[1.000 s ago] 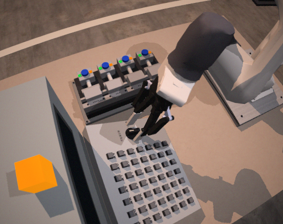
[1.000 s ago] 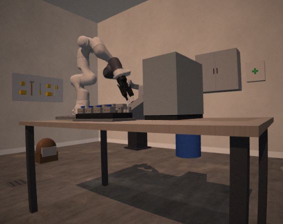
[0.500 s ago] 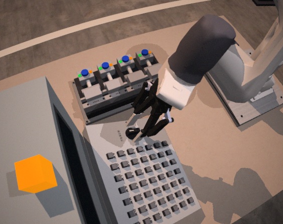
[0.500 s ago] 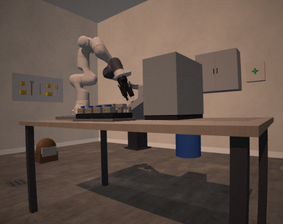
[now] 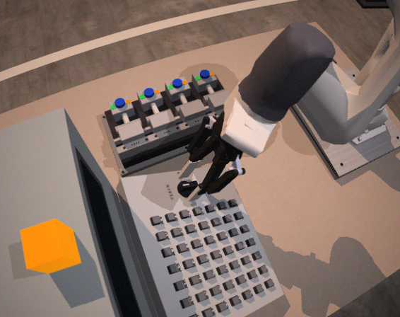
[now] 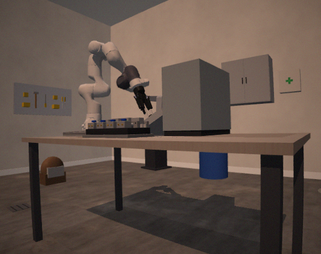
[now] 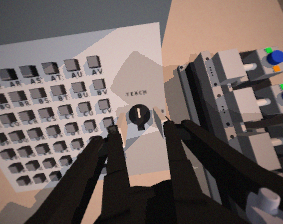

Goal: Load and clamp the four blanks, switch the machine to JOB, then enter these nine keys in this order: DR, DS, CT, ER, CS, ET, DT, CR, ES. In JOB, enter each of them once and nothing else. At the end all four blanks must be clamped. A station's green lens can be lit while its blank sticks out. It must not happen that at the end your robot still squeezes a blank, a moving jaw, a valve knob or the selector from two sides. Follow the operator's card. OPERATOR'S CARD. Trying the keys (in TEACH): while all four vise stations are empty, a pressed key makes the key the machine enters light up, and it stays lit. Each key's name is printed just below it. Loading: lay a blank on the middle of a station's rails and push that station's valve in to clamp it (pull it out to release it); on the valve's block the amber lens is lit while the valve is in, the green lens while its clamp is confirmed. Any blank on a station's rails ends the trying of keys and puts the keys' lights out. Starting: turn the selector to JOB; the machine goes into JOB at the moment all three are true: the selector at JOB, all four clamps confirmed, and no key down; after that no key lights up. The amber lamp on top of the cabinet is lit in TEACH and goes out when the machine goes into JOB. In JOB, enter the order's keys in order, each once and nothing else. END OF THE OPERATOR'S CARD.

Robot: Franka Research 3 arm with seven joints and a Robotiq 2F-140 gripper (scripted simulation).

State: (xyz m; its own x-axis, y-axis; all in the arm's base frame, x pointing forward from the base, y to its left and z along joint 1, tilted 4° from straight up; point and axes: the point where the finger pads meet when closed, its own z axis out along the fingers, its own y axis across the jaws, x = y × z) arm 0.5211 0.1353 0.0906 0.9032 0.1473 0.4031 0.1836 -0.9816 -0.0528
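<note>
Now: hand 20 mm short of the selector and 20 mm above it. Also, from my hand: key panel 20 mm ahead, 120 mm to the left, 70 mm below.
</note>
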